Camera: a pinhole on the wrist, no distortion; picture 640 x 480 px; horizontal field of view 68.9 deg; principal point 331.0 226.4 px. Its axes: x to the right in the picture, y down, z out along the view. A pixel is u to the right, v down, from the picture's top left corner.
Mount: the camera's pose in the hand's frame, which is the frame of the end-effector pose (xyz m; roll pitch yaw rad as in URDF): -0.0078 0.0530 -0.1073 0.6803 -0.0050 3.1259
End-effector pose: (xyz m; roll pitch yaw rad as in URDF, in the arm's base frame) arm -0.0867 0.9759 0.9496 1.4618 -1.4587 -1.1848
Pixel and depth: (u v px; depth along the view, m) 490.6 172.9 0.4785
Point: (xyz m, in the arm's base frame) -0.4240 1.3113 0.8334
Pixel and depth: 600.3 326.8 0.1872
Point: -0.1914 1.1050 0.8531
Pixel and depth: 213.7 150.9 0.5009
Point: -0.4193 1.3099 1.1251
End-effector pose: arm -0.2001 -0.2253 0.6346 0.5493 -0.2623 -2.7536
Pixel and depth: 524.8 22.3 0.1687
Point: -0.0358 -0.3712 0.7066
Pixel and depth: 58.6 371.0 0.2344
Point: -0.2534 -0.3101 0.8390
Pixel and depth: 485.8 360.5 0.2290
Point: -0.0608 -0.2404 0.7804
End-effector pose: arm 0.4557 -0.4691 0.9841 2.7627 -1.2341 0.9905
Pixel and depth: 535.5 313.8 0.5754
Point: 0.9293 -0.5905 0.6606
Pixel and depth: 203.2 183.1 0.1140
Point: 0.5176 -0.5818 1.0318
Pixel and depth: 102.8 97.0 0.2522
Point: 0.6669 -0.6242 1.1158
